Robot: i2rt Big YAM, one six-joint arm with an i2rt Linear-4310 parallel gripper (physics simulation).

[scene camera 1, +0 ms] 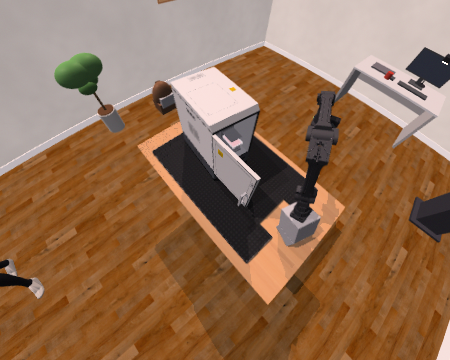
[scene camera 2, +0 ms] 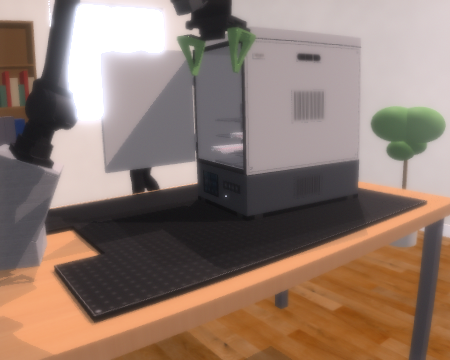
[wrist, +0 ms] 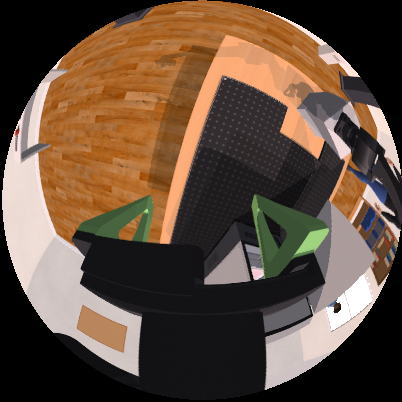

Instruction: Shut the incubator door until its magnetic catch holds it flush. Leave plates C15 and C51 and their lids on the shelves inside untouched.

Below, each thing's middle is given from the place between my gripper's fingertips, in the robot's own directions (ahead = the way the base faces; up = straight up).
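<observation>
Looking at the incubator door (scene camera 2: 146, 96), I find my gripper 70 mm above it, while being 190 mm short of it and 570 mm to the right of it.
</observation>
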